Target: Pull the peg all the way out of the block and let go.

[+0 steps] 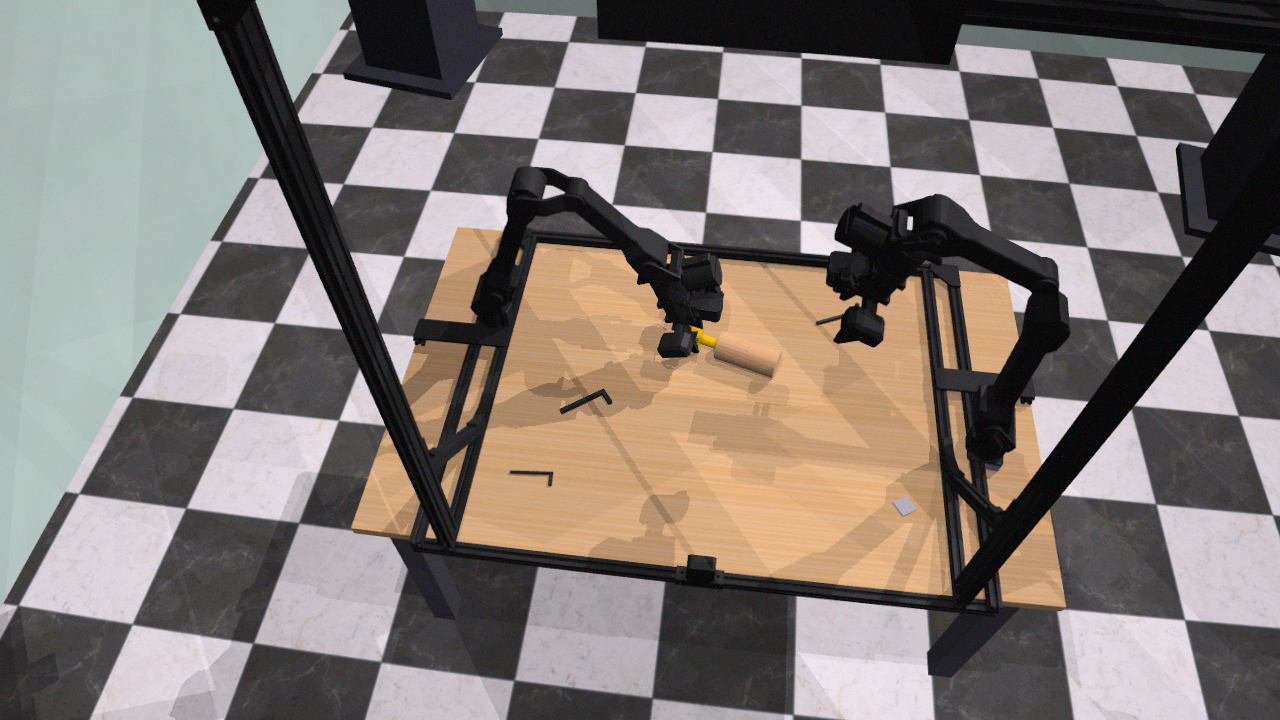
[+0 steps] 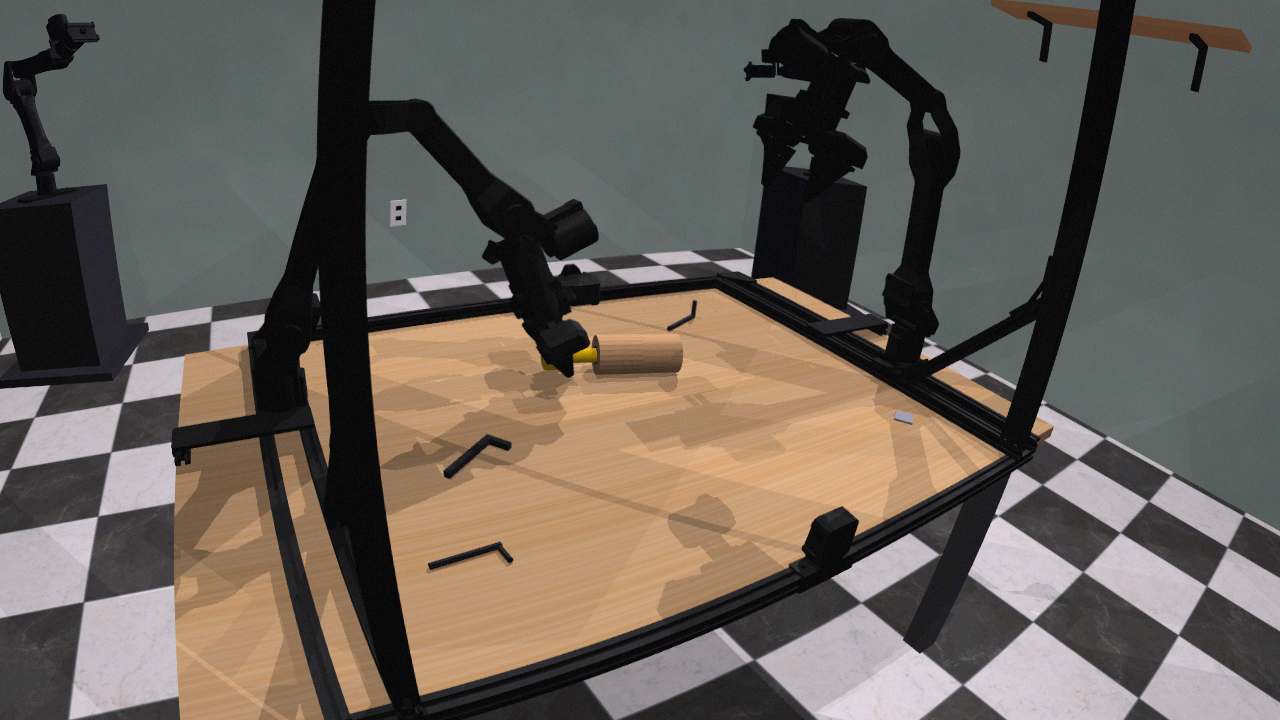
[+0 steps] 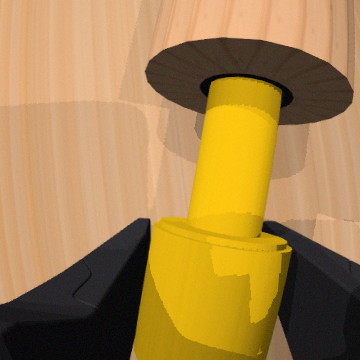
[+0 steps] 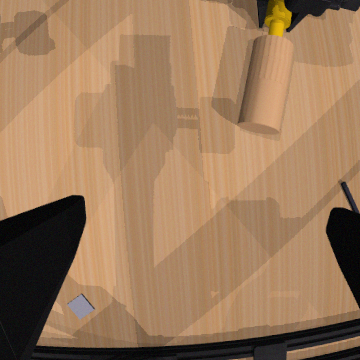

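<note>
The light wooden cylinder block lies on its side on the table. The yellow peg has its narrow shaft in the hole of the block's end face, with a stretch of shaft showing outside. My left gripper is shut on the peg's wide head, one finger on each side. The shaft's end inside the block is hidden. My right gripper is open and empty, raised above the table to the right of the block.
Black L-shaped keys lie at the left, at the front left and behind the block. A small grey square lies at the right. Black rails and posts frame the table.
</note>
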